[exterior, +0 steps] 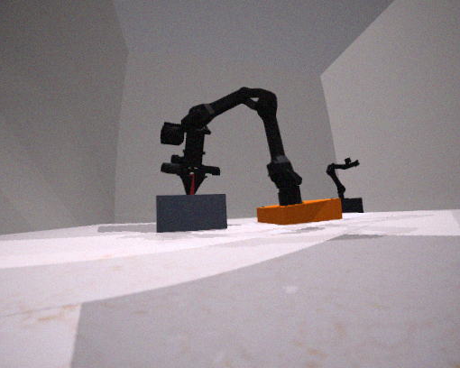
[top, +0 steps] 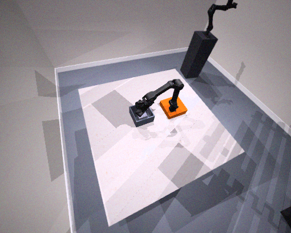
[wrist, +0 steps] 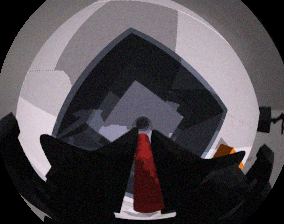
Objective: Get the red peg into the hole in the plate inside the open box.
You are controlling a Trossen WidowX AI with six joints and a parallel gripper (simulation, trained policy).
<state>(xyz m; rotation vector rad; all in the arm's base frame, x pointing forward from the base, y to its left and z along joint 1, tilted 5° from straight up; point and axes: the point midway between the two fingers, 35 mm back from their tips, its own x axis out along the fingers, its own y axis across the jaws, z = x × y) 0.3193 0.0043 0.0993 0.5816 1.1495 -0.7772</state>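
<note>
My gripper tip is 30 mm below the red peg, 10 mm to the right of it and 10 mm past it. Round my gripper tip: grey box 80 mm below; light plate 60 mm below.
</note>
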